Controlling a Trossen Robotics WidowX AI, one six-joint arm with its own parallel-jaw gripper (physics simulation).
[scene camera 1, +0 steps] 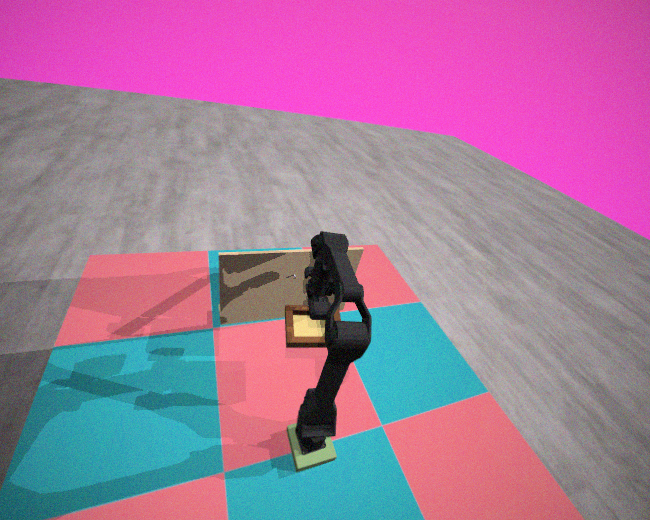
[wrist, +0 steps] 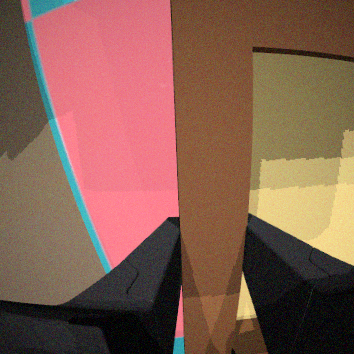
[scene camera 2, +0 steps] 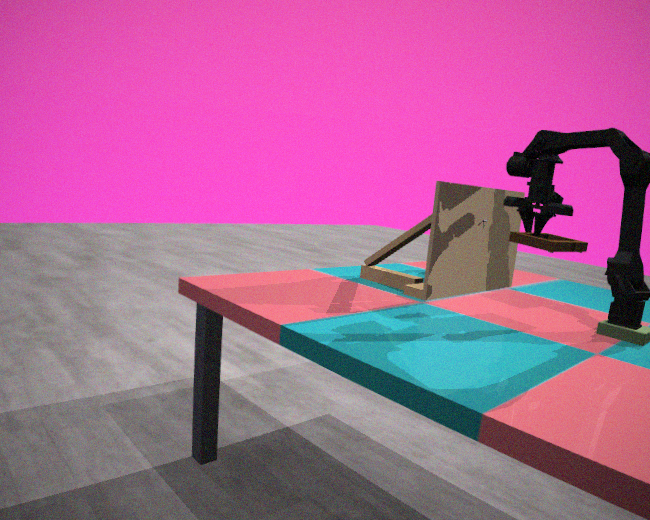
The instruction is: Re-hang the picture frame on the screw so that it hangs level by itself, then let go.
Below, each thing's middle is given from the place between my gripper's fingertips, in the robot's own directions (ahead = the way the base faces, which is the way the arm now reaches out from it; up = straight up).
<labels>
Now: hand 50 mm past the brown picture frame (scene camera 1: 301,332) and 20 mm to the right of it. From my hand the other things lie so: tan wall board (scene camera 2: 466,255) (140 mm ahead, 30 mm below, 20 mm to the left).
</labels>
